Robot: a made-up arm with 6 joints. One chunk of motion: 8 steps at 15 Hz.
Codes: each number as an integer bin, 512 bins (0 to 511) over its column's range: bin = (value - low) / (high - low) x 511, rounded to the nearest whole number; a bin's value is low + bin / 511 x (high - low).
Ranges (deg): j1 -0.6..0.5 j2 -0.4..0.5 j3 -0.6..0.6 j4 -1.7..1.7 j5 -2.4..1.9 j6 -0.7..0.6
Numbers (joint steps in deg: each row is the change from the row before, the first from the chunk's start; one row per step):
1: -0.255 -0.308 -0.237 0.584 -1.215 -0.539
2: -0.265 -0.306 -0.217 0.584 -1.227 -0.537
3: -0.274 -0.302 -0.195 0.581 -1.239 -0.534
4: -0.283 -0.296 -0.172 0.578 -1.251 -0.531
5: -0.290 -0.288 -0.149 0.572 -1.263 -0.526
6: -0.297 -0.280 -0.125 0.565 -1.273 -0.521
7: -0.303 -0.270 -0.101 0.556 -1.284 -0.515
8: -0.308 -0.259 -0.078 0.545 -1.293 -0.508
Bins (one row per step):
1: 160 52 155 343 141 63
2: 156 53 163 343 139 64
3: 151 56 172 343 138 65
4: 147 59 182 342 137 66
5: 144 64 192 341 135 68
6: 141 68 202 340 134 70
7: 138 74 212 339 133 73
8: 136 80 222 337 132 75

